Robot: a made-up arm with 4 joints. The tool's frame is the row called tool. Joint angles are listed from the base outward.
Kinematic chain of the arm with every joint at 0, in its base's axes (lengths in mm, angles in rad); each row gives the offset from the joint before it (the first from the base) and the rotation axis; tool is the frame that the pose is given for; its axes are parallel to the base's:
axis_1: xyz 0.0 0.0 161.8 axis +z
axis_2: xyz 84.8 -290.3 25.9 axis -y
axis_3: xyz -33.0 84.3 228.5 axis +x
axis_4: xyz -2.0 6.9 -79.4 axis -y
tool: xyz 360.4 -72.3 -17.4
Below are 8 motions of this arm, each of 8 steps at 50 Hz.
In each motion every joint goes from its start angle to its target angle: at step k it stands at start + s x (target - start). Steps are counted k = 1, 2, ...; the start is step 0. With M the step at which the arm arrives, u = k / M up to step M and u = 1 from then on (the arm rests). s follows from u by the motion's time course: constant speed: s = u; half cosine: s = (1 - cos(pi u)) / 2; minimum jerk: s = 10 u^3 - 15 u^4 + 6 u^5.
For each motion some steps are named. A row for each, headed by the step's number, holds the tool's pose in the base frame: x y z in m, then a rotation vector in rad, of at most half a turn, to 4 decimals.
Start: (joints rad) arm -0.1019 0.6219 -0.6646 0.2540
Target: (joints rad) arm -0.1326 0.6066 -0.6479 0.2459
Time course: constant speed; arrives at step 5
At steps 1, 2, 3, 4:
1: 0.1618 -0.2805 0.5872 -0.7160 -0.8023 -0.2217
2: 0.1617 -0.2822 0.5864 -0.7148 -0.7962 -0.2262
3: 0.1616 -0.2838 0.5856 -0.7135 -0.7901 -0.2307
4: 0.1614 -0.2855 0.5848 -0.7123 -0.7841 -0.2353

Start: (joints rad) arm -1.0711 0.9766 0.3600 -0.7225
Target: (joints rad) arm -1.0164 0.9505 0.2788 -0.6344
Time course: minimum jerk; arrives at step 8
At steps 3, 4, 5, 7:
3: 0.0066 -0.3371 0.3211 0.0628 -0.3551 -0.7942
4: 0.0042 -0.3409 0.3262 0.0496 -0.3628 -0.7980
5: 0.0018 -0.3445 0.3314 0.0362 -0.3704 -0.8014
7: -0.0007 -0.3486 0.3374 0.0204 -0.3792 -0.8050

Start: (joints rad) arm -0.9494 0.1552 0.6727 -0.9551
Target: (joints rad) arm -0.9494 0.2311 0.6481 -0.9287
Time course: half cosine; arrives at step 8
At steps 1, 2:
1: 0.1362 -0.2220 0.1018 0.8756 0.4155 -0.5113
2: 0.1360 -0.2240 0.1033 0.8676 0.4079 -0.5131

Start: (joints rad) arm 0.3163 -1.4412 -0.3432 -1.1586
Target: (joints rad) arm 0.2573 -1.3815 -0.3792 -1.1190
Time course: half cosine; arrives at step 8
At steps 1, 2, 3, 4, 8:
1: 0.0853 -0.4015 0.0760 -0.8567 2.4684 0.1770
2: 0.0852 -0.4026 0.0739 -0.8510 2.4591 0.1766
3: 0.0851 -0.4041 0.0709 -0.8425 2.4452 0.1758
4: 0.0851 -0.4060 0.0673 -0.8327 2.4287 0.1746
8: 0.0852 -0.4108 0.0586 -0.8078 2.3856 0.1700

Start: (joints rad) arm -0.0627 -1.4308 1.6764 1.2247
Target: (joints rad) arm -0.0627 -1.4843 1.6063 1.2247
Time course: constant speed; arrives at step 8
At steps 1, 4, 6, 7, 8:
1: 0.2074 -0.4661 0.1035 0.4050 0.1498 -1.6841
4: 0.2120 -0.4687 0.1012 0.3832 0.1677 -1.6629
6: 0.2151 -0.4703 0.0995 0.3688 0.1797 -1.6486
7: 0.2166 -0.4711 0.0987 0.3618 0.1858 -1.6415
8: 0.2182 -0.4718 0.0978 0.3548 0.1919 -1.6343

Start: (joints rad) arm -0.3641 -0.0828 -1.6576 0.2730
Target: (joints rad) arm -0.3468 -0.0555 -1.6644 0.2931
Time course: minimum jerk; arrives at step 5
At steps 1, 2, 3, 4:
1: 0.3259 -0.3366 0.4546 -1.6255 0.1501 0.0151
2: 0.3259 -0.3325 0.4568 -1.6298 0.1379 0.0178
3: 0.3258 -0.3267 0.4600 -1.6357 0.1206 0.0214
4: 0.3257 -0.3226 0.4621 -1.6399 0.1083 0.0240

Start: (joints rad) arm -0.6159 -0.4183 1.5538 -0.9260
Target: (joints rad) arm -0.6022 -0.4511 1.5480 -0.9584
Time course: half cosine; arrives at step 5
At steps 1, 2, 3, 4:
1: 0.3447 -0.0336 0.2623 1.8238 0.5129 -0.0015
2: 0.3442 -0.0301 0.2610 1.8276 0.5278 0.0027
3: 0.3435 -0.0258 0.2594 1.8323 0.5463 0.0080
4: 0.3428 -0.0224 0.2582 1.8361 0.5612 0.0123

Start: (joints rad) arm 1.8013 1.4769 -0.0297 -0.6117
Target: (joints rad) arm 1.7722 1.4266 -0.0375 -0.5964
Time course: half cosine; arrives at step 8
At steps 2, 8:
2: 0.2333 0.2375 0.4300 0.7521 -0.6220 1.6452
8: 0.2396 0.2384 0.4291 0.7121 -0.6113 1.6257

